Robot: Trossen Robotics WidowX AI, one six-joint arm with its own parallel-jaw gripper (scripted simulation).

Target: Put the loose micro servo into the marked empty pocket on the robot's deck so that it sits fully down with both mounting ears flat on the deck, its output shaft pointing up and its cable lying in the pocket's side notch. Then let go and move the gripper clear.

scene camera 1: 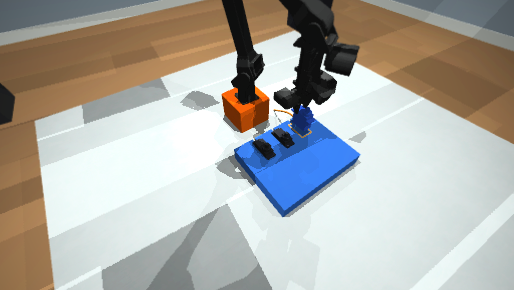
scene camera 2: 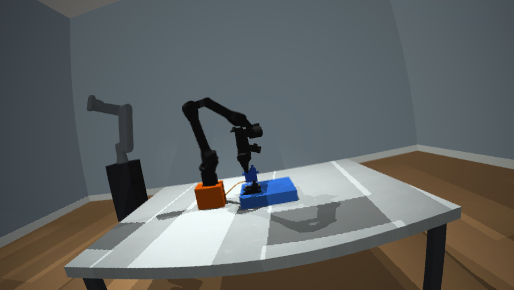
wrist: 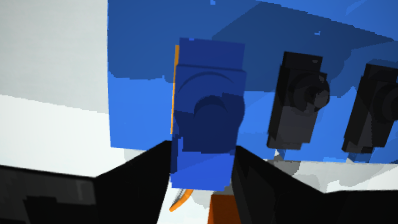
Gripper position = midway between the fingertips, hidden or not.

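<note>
The robot's gripper (scene camera 1: 300,111) is visible, and it appears in the wrist view (wrist: 201,151) too. A micro servo (wrist: 209,107) is part of the scene. There is also a deck (scene camera 1: 296,173), which can be seen in scene camera 2 (scene camera 2: 282,190) as well as in the wrist view (wrist: 346,42).
</note>
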